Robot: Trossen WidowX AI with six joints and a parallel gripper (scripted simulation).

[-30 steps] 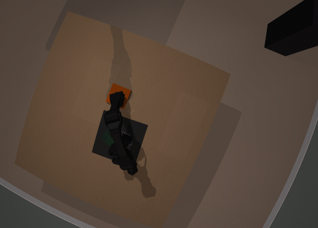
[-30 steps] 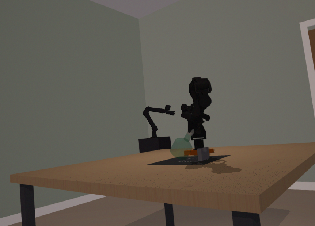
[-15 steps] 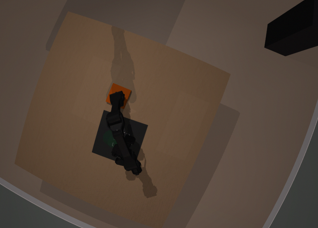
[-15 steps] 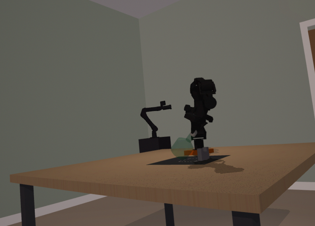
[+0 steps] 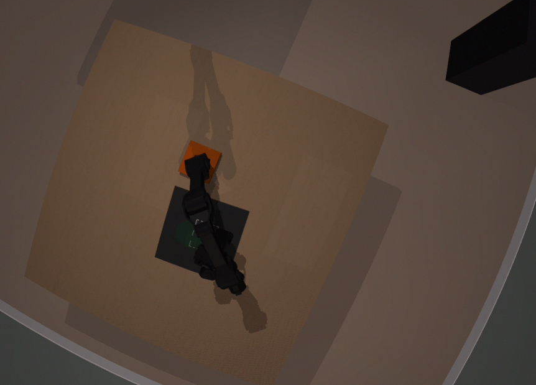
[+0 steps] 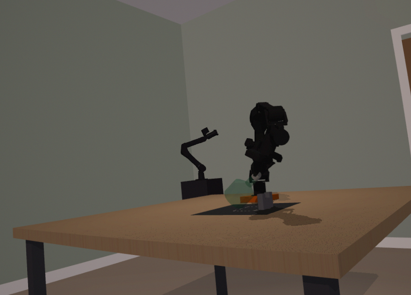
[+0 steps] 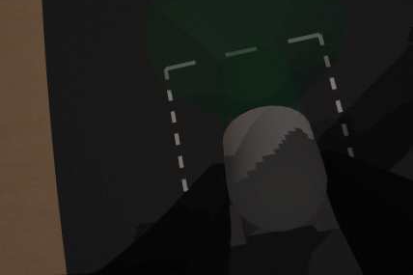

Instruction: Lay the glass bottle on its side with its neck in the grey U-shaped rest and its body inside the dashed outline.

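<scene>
My gripper tip is 40 mm to the left of the green glass bottle and 30 mm above it. The rest, counted from my gripper tip: black mat: 120 mm below, 50 mm to the right.
</scene>
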